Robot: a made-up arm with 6 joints.
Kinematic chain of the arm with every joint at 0, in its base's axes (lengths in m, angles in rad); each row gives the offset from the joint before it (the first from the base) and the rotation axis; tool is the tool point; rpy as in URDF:
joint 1: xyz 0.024 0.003 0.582 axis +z
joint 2: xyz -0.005 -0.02 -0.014 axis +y
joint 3: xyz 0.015 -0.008 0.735 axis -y
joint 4: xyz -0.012 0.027 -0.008 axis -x
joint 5: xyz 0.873 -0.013 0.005 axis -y
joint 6: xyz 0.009 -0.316 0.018 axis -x
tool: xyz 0.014 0.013 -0.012 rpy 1.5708 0 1.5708
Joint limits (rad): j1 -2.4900..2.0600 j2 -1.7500..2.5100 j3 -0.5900..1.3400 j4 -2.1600..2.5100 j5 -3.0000..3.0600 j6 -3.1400..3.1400
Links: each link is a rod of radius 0.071 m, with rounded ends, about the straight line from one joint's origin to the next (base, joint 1, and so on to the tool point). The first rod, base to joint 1, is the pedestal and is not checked.
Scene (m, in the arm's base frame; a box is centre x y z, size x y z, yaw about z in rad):
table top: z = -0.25
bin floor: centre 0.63 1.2 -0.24 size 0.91 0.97 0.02 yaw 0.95
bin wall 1: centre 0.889 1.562 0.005 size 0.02 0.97 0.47 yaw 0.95
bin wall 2: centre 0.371 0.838 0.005 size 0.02 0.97 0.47 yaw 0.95
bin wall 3: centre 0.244 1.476 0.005 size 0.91 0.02 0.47 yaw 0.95
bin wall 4: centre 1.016 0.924 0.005 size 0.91 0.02 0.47 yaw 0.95
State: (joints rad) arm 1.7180 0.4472 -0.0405 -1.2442 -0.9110 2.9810
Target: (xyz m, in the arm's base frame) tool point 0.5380 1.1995 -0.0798
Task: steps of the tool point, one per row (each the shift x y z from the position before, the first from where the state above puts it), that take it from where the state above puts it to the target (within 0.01 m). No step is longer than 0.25 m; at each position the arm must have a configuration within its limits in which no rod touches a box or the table.
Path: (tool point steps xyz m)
1: 0.1109 0.1264 -0.1091
2: 0.1354 0.0855 -0.1398
3: 0.1482 0.0353 -0.1631
4: 0.1471 -0.0202 -0.1781

